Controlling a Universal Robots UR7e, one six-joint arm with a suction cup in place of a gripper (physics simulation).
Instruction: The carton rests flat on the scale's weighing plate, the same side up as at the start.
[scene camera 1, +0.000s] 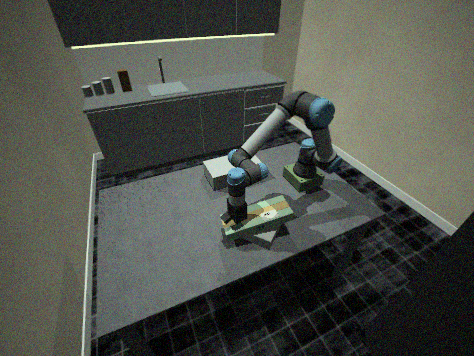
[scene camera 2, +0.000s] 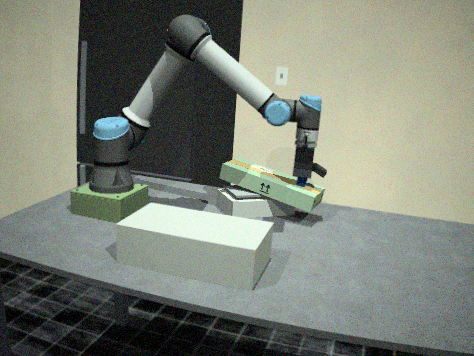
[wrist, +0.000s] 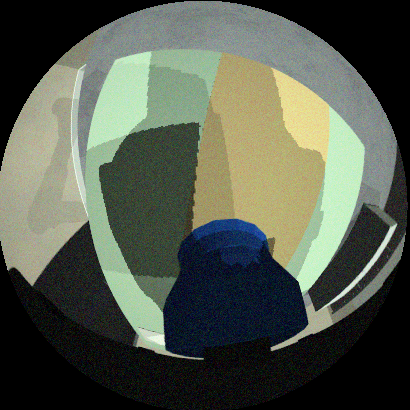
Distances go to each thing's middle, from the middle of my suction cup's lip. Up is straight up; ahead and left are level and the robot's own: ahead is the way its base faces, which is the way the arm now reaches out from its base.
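There's a white box (scene camera 2: 231, 251) that sits 24 cm behind my suction cup, 47 cm to the right of it and 8 cm below it. The light green carton (scene camera 2: 271, 183) is 10 cm behind my suction cup, 2 cm to the left of it and 2 cm below it. Going by their middles, that carton is the nearest to my suction cup of the things named here.
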